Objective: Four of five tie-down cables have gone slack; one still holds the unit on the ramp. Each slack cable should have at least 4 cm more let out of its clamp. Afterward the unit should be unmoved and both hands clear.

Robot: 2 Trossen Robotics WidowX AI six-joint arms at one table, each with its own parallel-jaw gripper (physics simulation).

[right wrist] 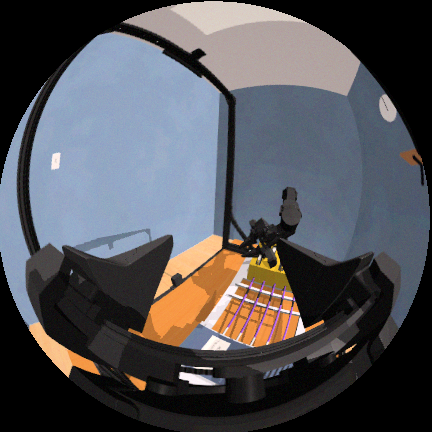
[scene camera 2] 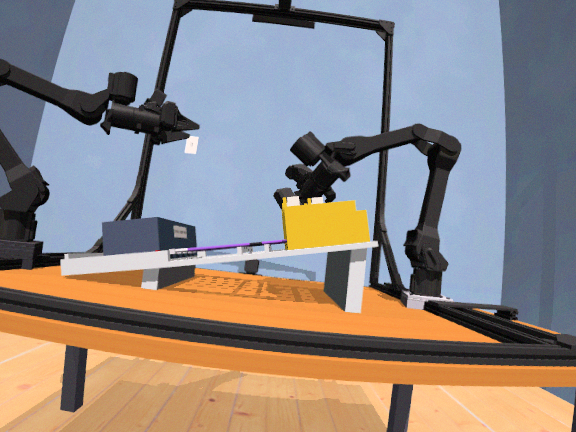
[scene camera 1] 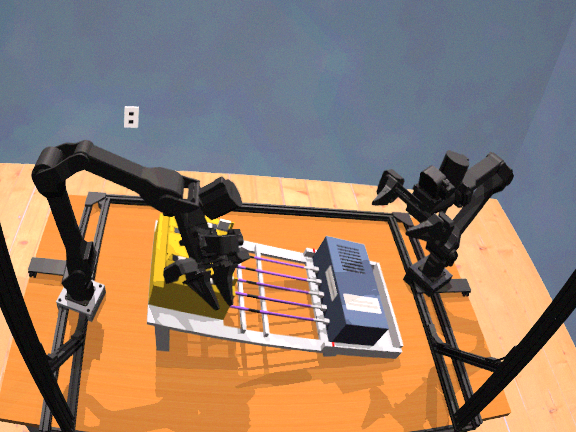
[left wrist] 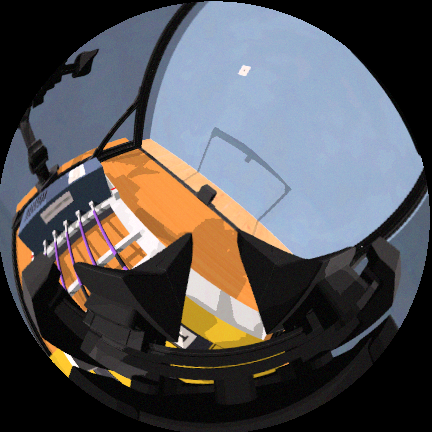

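Observation:
A blue unit (scene camera 1: 345, 282) (scene camera 2: 130, 237) (left wrist: 85, 205) sits at the low end of the white ramp (scene camera 1: 195, 326) (scene camera 2: 115, 262). Several purple cables (scene camera 1: 287, 315) (scene camera 2: 225, 246) (left wrist: 106, 237) run side by side from its white fittings to the yellow housing (scene camera 1: 185, 300) (scene camera 2: 325, 225) (right wrist: 267, 274) at the high end. Which cables are slack I cannot tell; the clamps are mostly hidden by the left arm. My left gripper (scene camera 1: 224, 305) (left wrist: 214, 236) is part open and empty, low over the housing's near corner. My right gripper (scene camera 1: 392, 217) (scene camera 2: 194, 131) (right wrist: 226, 242) is wide open and empty, high beyond the unit.
White crossbars (scene camera 1: 265, 322) lie under the cables. The black frame (scene camera 1: 300, 210) (scene camera 2: 387, 135) runs around the orange table (scene camera 1: 280, 400) and rises over it. The left arm reaches over the housing from the left in scene camera 1.

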